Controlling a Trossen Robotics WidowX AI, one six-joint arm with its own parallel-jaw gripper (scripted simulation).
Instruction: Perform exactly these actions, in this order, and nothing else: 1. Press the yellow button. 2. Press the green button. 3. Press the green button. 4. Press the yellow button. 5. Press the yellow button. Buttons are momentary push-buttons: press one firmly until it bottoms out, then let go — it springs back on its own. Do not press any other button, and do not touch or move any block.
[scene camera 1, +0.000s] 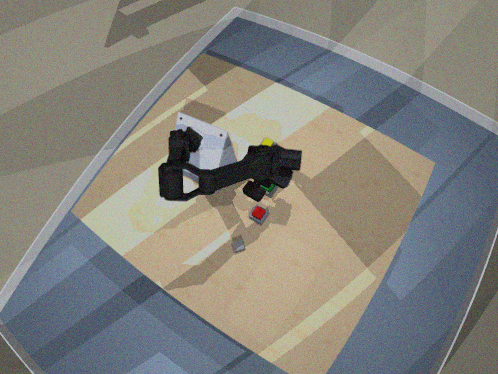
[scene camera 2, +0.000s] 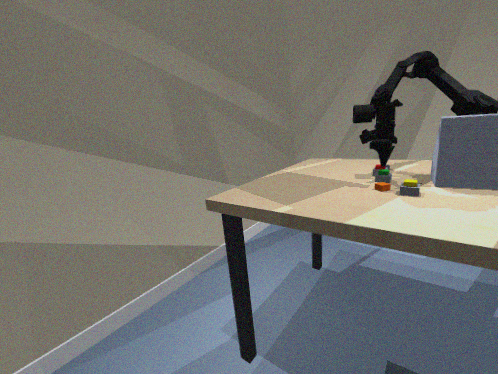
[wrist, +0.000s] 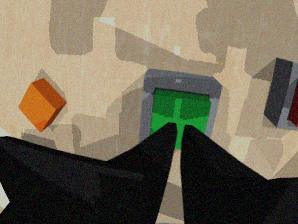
Observation:
My gripper (scene camera 2: 383, 166) is shut and holds nothing. Also in view: an orange block (wrist: 41, 103) and a green button (wrist: 178, 108).
My gripper also shows in scene camera 1 (scene camera 1: 268, 183) and in the wrist view (wrist: 178, 132).

